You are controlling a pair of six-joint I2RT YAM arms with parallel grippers.
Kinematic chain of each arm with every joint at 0, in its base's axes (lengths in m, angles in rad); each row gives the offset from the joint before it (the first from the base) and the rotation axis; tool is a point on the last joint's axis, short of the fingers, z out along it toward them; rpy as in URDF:
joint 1: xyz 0 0 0.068 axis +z
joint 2: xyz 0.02 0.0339 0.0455 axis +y
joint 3: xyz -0.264 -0.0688 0 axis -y
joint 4: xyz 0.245 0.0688 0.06 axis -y
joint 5: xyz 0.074 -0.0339 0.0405 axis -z
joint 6: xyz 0.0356 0 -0.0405 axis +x
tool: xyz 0 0 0 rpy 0 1.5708 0
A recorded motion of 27 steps. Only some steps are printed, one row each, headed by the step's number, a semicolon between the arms.
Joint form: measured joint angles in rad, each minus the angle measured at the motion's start. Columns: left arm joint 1, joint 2, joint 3, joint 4, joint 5, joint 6; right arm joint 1, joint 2, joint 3, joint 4, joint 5, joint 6.
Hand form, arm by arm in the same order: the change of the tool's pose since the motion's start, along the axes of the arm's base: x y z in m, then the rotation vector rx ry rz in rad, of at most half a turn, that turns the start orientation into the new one. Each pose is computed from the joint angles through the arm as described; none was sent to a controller.
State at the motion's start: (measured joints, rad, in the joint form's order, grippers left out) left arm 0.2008 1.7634 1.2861 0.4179 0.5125 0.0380; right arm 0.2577 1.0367 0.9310 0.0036 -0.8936 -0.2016
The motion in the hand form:
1: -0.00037 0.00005 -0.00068 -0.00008 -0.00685 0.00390; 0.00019 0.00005 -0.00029 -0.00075 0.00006 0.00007
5: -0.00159 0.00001 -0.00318 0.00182 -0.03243 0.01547; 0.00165 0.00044 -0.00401 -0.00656 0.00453 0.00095
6: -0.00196 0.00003 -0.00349 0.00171 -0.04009 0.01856; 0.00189 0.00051 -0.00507 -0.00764 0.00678 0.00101
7: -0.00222 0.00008 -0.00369 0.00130 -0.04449 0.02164; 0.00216 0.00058 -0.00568 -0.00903 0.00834 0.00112
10: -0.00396 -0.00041 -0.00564 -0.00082 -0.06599 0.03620; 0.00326 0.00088 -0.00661 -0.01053 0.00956 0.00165
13: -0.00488 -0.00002 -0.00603 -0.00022 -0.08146 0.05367; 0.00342 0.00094 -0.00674 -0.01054 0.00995 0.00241
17: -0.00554 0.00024 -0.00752 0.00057 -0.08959 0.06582; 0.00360 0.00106 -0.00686 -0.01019 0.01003 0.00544
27: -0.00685 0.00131 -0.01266 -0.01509 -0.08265 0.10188; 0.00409 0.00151 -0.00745 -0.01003 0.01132 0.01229
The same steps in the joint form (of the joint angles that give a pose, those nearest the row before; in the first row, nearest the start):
1: 0.0000 -0.0004 -0.0065 0.0137 -0.0038 -0.0019; 0.0000 0.0007 -0.0004 0.0000 0.0000 -0.0011
5: -0.0004 -0.0008 -0.0290 0.0633 -0.0156 -0.0061; 0.0000 0.0061 -0.0084 0.0019 -0.0004 -0.0084
6: -0.0004 -0.0012 -0.0344 0.0767 -0.0187 -0.0080; 0.0000 0.0069 -0.0111 0.0023 -0.0004 -0.0092
7: -0.0004 -0.0015 -0.0378 0.0847 -0.0217 -0.0095; 0.0000 0.0080 -0.0118 0.0011 -0.0004 -0.0107
10: -0.0019 -0.0042 -0.0595 0.1278 -0.0378 -0.0168; 0.0000 0.0126 -0.0122 0.0031 -0.0008 -0.0126
13: -0.0019 -0.0057 -0.0702 0.1534 -0.0553 -0.0195; 0.0000 0.0134 -0.0122 0.0035 -0.0015 -0.0126
17: -0.0019 -0.0057 -0.0801 0.1717 -0.0675 -0.0202; 0.0000 0.0145 -0.0122 0.0046 -0.0046 -0.0126
27: -0.0015 -0.0057 -0.1003 0.1888 -0.1030 -0.0362; 0.0008 0.0176 -0.0126 0.0065 -0.0107 -0.0130

